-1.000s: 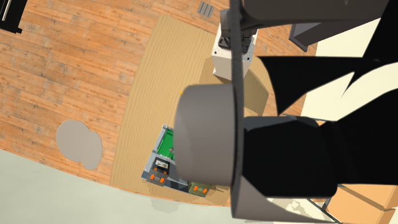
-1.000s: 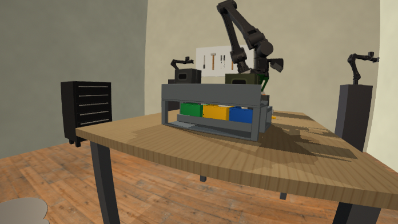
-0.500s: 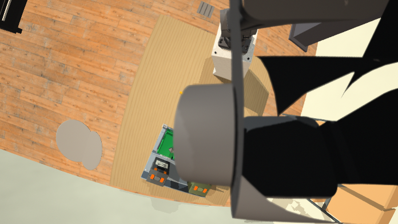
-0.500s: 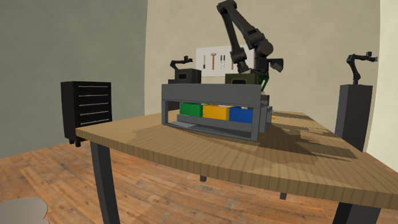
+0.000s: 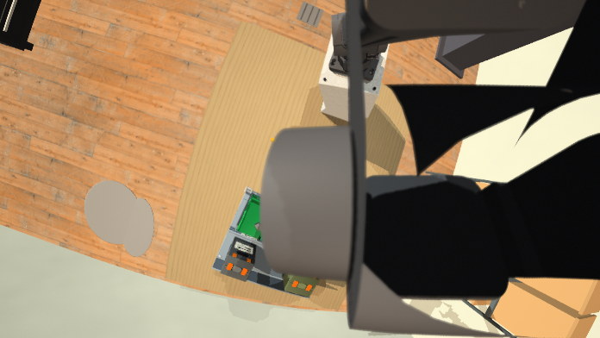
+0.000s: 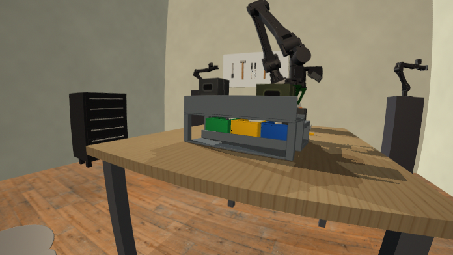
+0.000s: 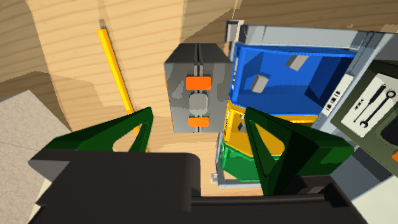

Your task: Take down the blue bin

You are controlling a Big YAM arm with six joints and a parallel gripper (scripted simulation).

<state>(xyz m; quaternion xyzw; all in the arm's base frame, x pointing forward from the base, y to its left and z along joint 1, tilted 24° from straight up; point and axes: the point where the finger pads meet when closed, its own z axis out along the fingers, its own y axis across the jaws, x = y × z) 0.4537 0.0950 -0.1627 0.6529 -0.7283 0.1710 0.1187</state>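
Right now my hand is 9 cm above the grey case. The rest, counted from my hand: yellow rod 17 cm behind, 15 cm below, 10 cm to the right; then yellow bin 14 cm ahead, 13 cm to the right, 11 cm below; then blue open bin 15 cm ahead, 11 cm below, 2 cm to the right.
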